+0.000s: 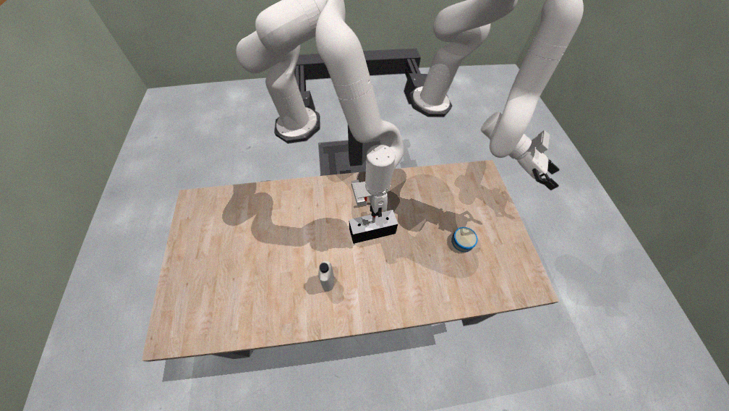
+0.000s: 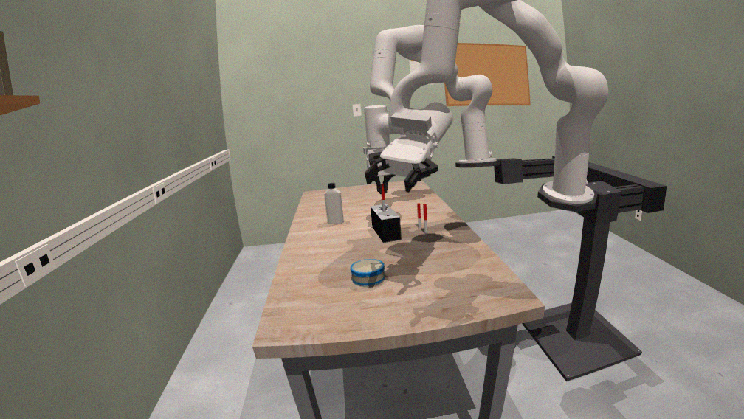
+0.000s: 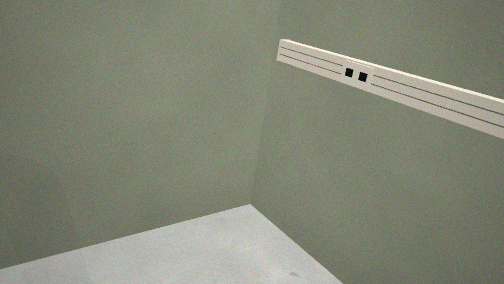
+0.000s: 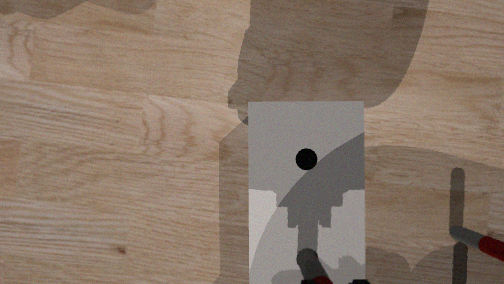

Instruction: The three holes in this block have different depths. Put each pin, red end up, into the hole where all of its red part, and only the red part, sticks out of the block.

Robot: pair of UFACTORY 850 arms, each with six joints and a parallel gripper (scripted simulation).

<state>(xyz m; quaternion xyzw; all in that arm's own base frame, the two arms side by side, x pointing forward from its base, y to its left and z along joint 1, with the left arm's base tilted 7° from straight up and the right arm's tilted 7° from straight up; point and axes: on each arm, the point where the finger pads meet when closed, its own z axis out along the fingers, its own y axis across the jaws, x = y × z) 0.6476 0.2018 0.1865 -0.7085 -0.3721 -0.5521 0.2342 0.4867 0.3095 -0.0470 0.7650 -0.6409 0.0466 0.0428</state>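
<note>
Right now the black block is 14 cm below my right hand. From my right hand the other things lie so: round blue-rimmed tin: 36 cm to the left, 16 cm below, 15 cm ahead; then grey bottle: 23 cm to the right, 17 cm ahead, 7 cm below.
</note>
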